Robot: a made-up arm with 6 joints.
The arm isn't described. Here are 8 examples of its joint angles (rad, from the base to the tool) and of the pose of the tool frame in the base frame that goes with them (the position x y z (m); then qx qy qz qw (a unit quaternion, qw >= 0)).
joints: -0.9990 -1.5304 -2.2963 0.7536 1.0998 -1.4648
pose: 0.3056 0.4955 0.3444 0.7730 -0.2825 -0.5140 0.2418
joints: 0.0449 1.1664 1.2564 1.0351 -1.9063 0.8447
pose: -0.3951 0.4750 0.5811 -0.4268 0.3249 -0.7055 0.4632
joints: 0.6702 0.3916 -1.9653 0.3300 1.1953 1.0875
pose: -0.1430 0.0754 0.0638 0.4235 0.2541 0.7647 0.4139
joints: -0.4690 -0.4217 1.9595 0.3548 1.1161 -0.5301
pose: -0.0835 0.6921 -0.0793 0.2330 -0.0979 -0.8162 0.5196
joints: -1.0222 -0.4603 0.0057 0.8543 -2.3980 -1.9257
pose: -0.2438 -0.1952 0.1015 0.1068 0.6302 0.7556 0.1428
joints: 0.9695 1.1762 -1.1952 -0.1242 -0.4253 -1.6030
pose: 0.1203 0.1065 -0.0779 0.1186 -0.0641 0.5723 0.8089
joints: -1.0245 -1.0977 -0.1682 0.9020 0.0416 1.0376
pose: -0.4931 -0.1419 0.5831 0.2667 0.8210 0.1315 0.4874
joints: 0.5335 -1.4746 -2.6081 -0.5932 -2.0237 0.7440
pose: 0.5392 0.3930 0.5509 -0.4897 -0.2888 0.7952 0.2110
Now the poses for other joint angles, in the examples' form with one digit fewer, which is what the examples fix.
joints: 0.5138 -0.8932 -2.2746 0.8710 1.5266 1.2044
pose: -0.175 -0.055 0.330 0.422 0.649 0.535 0.339
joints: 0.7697 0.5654 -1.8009 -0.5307 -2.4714 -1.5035
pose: -0.085 -0.038 -0.025 -0.189 -0.452 -0.871 0.029
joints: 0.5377 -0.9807 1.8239 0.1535 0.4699 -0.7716
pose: 0.355 0.788 0.080 0.499 -0.156 -0.757 0.391
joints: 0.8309 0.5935 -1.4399 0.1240 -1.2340 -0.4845
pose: -0.033 0.025 -0.029 0.181 0.435 0.875 0.108
